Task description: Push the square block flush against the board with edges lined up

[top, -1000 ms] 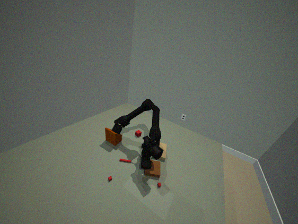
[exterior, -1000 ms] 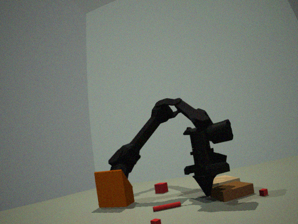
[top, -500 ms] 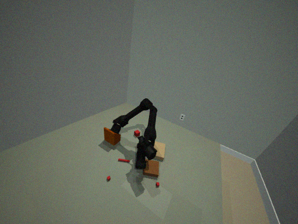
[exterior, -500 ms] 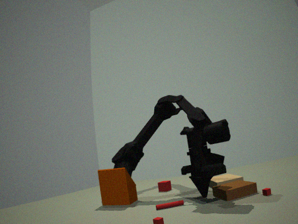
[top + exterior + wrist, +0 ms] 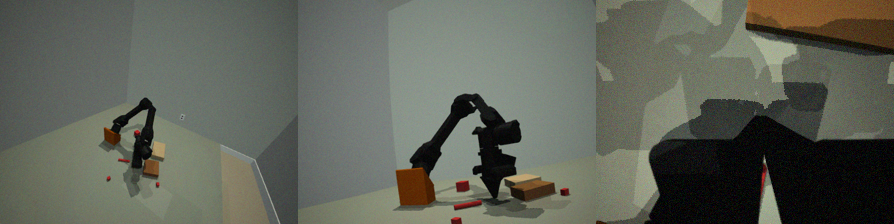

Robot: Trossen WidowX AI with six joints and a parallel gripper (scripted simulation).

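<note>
The tan board lies 19 cm to the left of my gripper tip, 9 cm ahead of it and 1 cm above it. Also, from my gripper tip: red rod: 7 cm behind, 4 cm to the right; brown square block: 11 cm ahead, 2 cm to the left, 1 cm above.
</note>
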